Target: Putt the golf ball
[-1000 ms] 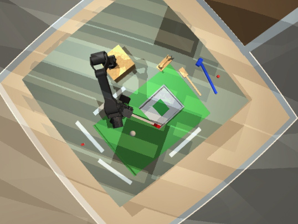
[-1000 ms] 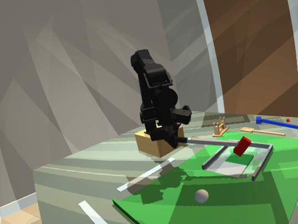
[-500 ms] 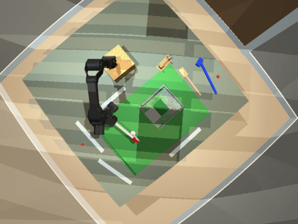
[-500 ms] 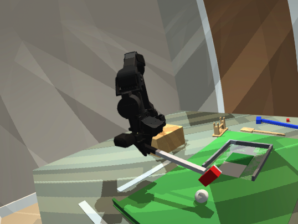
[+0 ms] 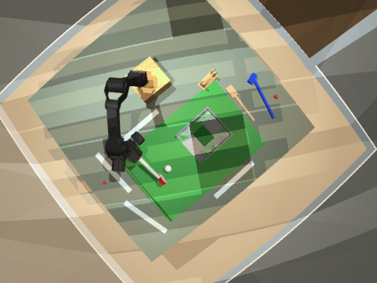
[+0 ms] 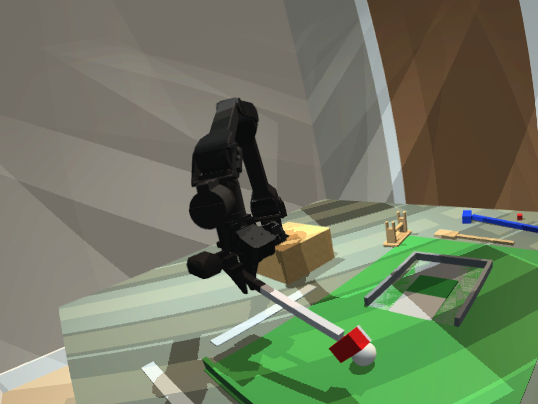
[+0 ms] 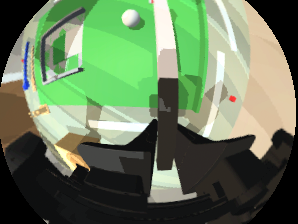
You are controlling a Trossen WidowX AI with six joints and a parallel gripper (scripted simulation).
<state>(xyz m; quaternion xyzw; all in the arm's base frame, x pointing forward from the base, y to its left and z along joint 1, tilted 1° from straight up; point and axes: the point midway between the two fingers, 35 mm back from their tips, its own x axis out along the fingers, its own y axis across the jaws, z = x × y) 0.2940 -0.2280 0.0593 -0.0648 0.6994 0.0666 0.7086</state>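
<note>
My gripper tip is now 120 mm short of the red putter and 30 mm to the right of it. Round my gripper tip: blue putter: 790 mm to the left, 120 mm ahead, 110 mm below; then white golf ball: 200 mm ahead, 100 mm below, 90 mm to the left; then wooden rack: 560 mm to the left, 120 mm behind, 90 mm below.
</note>
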